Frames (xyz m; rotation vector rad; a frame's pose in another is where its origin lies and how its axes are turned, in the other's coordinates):
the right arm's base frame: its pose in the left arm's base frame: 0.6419 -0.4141 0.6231 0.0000 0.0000 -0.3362
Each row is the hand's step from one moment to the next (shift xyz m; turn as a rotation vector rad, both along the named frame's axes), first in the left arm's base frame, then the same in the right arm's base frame.
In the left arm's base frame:
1: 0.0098 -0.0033 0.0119 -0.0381 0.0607 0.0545
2: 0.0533 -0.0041 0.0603 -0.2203 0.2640 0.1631
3: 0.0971 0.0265 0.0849 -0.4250 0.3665 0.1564
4: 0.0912 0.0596 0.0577 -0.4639 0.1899 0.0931
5: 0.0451 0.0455 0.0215 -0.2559 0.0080 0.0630
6: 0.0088 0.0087 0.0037 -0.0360 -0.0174 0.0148
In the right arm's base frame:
1: 0.0103 0.0001 0.0119 -0.0560 0.0447 0.0545
2: 0.0517 0.0137 0.0603 -0.2951 0.1765 0.1631
3: 0.0829 0.0570 0.0849 -0.5221 0.2058 0.1564
4: 0.0664 0.0864 0.0577 -0.5006 0.0262 0.0931
5: 0.0276 0.0578 0.0215 -0.2442 -0.0769 0.0630
6: 0.0054 0.0111 0.0037 -0.0282 -0.0283 0.0148

